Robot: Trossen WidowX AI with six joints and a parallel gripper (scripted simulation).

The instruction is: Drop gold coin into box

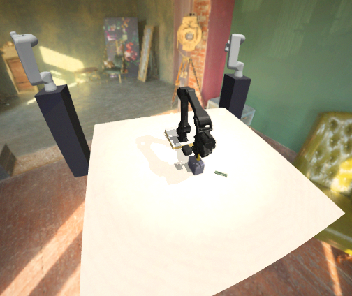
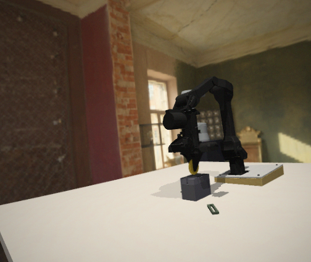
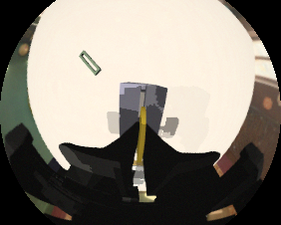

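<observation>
Now: the gold coin 2 cm above my gripper tip.
</observation>
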